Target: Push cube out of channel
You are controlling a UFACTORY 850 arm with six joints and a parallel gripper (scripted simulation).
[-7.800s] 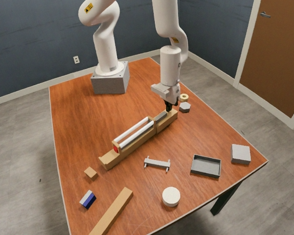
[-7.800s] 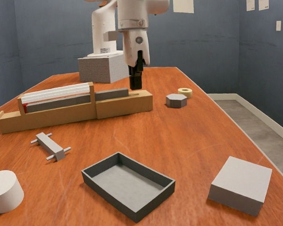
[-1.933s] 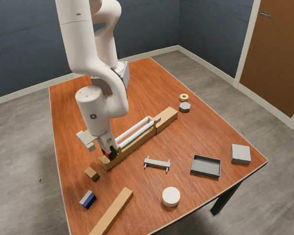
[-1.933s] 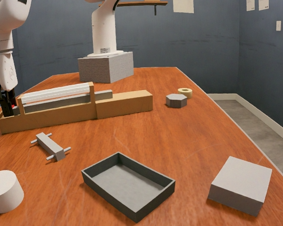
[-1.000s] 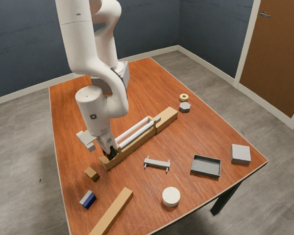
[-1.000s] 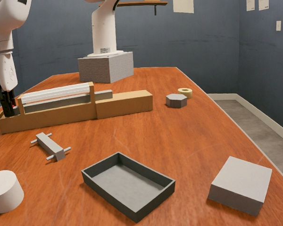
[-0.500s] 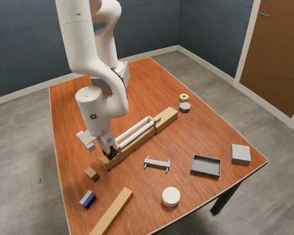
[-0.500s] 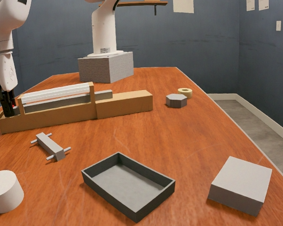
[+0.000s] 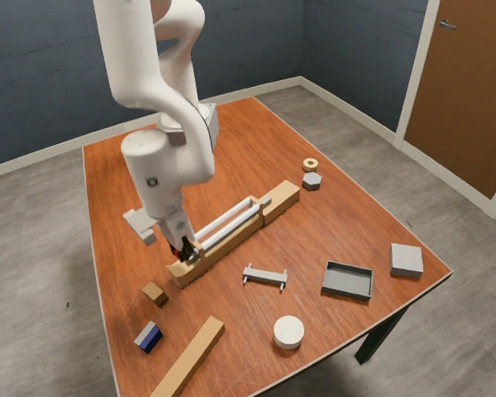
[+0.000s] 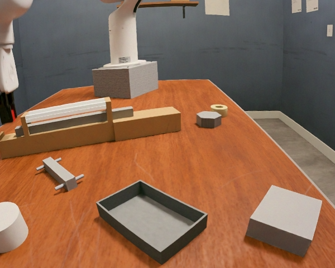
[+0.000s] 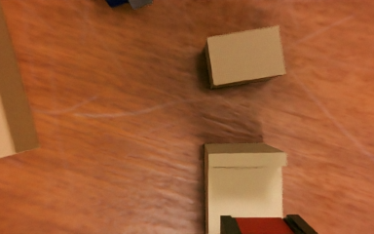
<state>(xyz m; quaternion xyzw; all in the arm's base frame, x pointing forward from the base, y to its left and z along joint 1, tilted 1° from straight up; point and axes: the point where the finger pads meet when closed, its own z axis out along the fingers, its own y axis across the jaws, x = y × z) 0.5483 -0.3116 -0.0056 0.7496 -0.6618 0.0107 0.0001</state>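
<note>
My gripper is now 10 mm short of the tan cube, 100 mm to the left of it and 90 mm above it. Also, from my hand: blue-white block: 110 mm ahead, 160 mm to the right, 90 mm below; then red cube: 10 mm below; then grey pegged block: 140 mm ahead, 150 mm to the left, 100 mm below.
</note>
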